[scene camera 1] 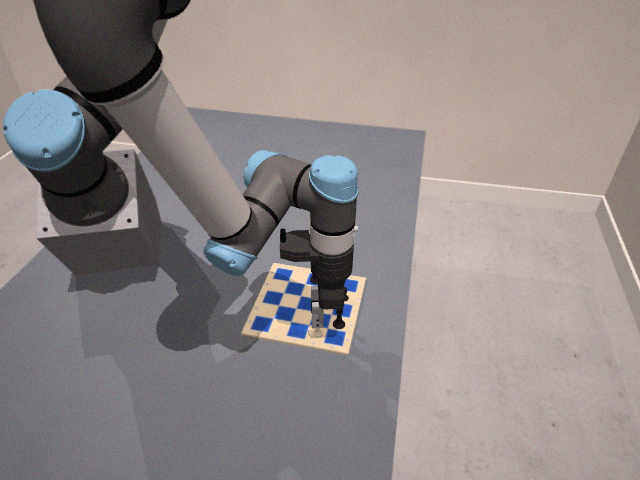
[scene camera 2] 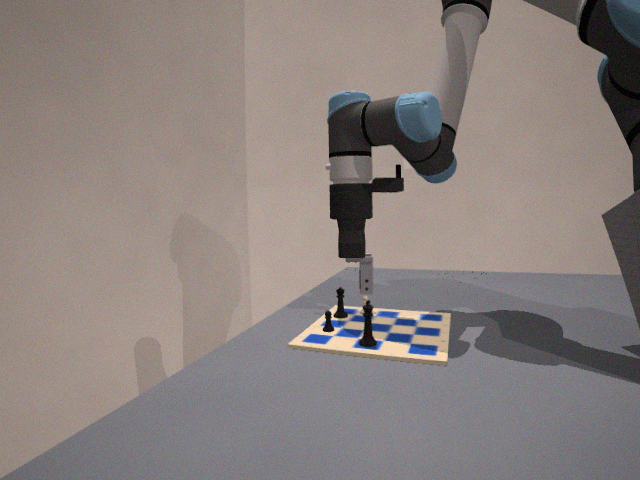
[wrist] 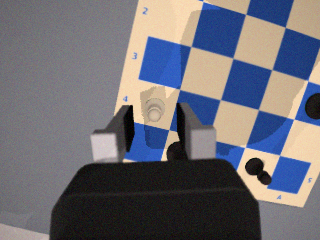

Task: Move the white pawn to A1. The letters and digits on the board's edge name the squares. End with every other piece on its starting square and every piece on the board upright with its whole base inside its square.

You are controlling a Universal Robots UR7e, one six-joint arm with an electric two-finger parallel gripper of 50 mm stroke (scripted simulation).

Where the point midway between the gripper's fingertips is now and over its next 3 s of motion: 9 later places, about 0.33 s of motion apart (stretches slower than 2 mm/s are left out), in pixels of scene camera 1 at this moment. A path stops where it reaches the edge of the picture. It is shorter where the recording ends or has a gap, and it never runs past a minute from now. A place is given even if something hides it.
My gripper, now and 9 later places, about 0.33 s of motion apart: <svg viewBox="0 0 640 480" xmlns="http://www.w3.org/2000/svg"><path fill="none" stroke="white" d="M317 319L317 319L317 321L317 324L317 329L317 331L318 325L318 310L319 299L318 296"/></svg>
